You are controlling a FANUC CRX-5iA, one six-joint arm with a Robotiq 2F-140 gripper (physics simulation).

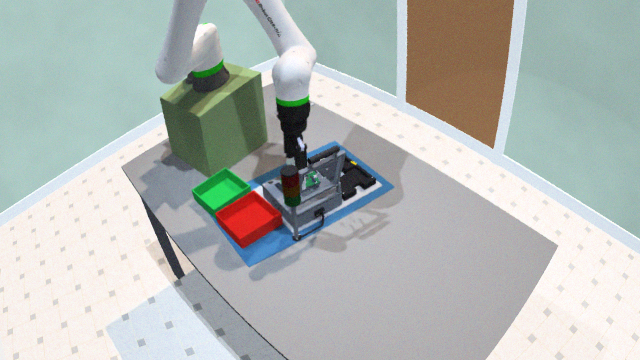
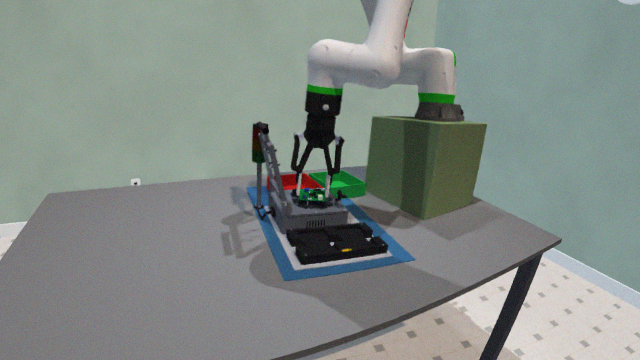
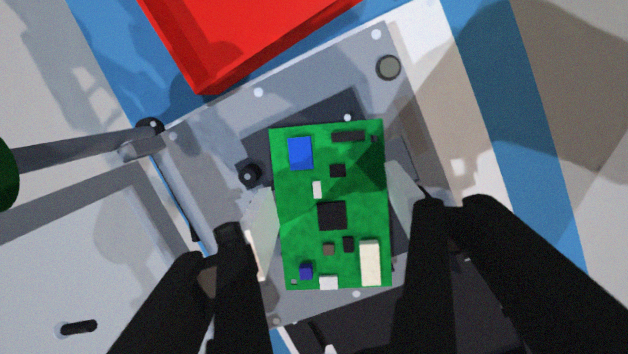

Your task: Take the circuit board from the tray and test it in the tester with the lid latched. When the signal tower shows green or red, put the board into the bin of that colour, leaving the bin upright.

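Places are measured from the arm's base along level axes (x right, y down, z ahead), in millimetres.
Pixels of known places: gripper, fingertip midpoint: [image 2: 312, 194] [image 3: 330, 194]; arm's base, link origin: [image 1: 211, 81] [image 2: 435, 120].
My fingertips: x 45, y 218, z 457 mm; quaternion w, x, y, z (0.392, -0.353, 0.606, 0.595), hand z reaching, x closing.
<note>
Ahead of a thing's pixels: the offset from my fingertips to its top centre. "spot": to the spot under its first point. Level surfaces: height alone.
My gripper [image 2: 313, 191] [image 3: 330, 194] is shut on the green circuit board @(dy -17, dx -8, dz +5 mm) [image 1: 311, 180] [image 2: 313, 196] [image 3: 300, 215], a pale finger pad on each long edge. The board is about level, just above the grey tester [image 1: 310, 211] [image 2: 300, 221] [image 3: 310, 80], and looks turned relative to the dark recess below it. The tester's lid [image 1: 340, 167] [image 2: 274, 167] stands open. The signal tower @(spot: dy -147, dx +142, dz +125 mm) [image 1: 291, 186] [image 2: 258, 145] looks unlit. The green bin @(dy +28, dx +157, dz -208 mm) [image 1: 220, 192] [image 2: 357, 188] and red bin @(dy +28, dx +179, dz -46 mm) [image 1: 250, 218] [image 3: 250, 30] stand upright. The black tray @(spot: dy +47, dx -207, dz +133 mm) [image 2: 310, 254] holds no visible board.
A blue-bordered mat @(dy +73 mm) [image 1: 252, 257] [image 2: 295, 275] lies under the tester, tray and bins. The raised lid and the tower stand close beside the gripper. The green pedestal [image 1: 220, 125] [image 2: 425, 170] carries the arm's base behind the bins.
</note>
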